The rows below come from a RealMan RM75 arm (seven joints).
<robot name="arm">
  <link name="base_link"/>
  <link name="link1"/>
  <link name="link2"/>
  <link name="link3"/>
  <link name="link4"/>
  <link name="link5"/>
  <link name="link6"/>
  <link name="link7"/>
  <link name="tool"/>
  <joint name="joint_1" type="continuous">
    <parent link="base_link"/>
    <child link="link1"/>
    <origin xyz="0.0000 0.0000 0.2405" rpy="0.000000 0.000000 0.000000"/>
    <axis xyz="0 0 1"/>
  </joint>
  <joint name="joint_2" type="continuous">
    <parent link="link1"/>
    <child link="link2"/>
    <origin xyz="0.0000 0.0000 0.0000" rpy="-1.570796 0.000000 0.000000"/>
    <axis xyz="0 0 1"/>
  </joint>
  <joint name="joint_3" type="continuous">
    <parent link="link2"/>
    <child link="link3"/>
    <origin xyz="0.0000 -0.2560 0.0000" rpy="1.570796 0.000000 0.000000"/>
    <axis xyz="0 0 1"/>
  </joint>
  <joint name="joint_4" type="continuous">
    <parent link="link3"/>
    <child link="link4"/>
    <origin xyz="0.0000 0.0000 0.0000" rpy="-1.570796 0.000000 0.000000"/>
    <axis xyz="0 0 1"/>
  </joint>
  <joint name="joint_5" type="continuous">
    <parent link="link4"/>
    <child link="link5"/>
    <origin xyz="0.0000 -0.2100 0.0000" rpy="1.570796 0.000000 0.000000"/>
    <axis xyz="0 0 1"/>
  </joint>
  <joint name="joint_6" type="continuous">
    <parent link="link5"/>
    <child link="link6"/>
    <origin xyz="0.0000 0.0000 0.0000" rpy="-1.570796 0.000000 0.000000"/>
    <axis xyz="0 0 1"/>
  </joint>
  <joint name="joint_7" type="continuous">
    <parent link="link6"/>
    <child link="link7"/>
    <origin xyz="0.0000 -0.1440 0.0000" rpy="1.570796 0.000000 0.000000"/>
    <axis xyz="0 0 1"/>
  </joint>
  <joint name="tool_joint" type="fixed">
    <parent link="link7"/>
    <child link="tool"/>
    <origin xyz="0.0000 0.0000 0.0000" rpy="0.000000 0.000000 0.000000"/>
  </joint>
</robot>
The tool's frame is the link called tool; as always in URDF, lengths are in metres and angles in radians. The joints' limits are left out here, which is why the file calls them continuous.
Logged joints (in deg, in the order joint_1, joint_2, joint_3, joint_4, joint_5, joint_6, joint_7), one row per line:
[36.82 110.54 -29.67 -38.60 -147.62 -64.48 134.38]
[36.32 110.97 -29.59 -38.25 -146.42 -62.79 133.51]
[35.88 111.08 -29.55 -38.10 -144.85 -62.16 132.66]
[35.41 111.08 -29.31 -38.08 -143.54 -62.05 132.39]
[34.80 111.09 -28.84 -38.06 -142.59 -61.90 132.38]
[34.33 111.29 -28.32 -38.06 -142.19 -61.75 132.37]
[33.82 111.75 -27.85 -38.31 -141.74 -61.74 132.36]
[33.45 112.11 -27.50 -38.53 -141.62 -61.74 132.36]
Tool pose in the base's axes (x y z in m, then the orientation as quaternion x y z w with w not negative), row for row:
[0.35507 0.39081 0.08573 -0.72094 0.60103 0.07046 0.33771]
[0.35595 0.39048 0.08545 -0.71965 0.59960 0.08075 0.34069]
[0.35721 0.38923 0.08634 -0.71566 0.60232 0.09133 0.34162]
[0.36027 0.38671 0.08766 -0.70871 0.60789 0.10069 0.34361]
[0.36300 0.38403 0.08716 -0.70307 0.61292 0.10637 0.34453]
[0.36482 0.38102 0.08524 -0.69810 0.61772 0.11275 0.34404]
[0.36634 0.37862 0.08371 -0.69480 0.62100 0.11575 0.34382]
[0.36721 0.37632 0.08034 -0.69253 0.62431 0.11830 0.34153]
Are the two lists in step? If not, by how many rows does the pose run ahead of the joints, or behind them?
The pose runs 1 row ahead of the joints: the pose in row i belongs to the joints in row i + 1.
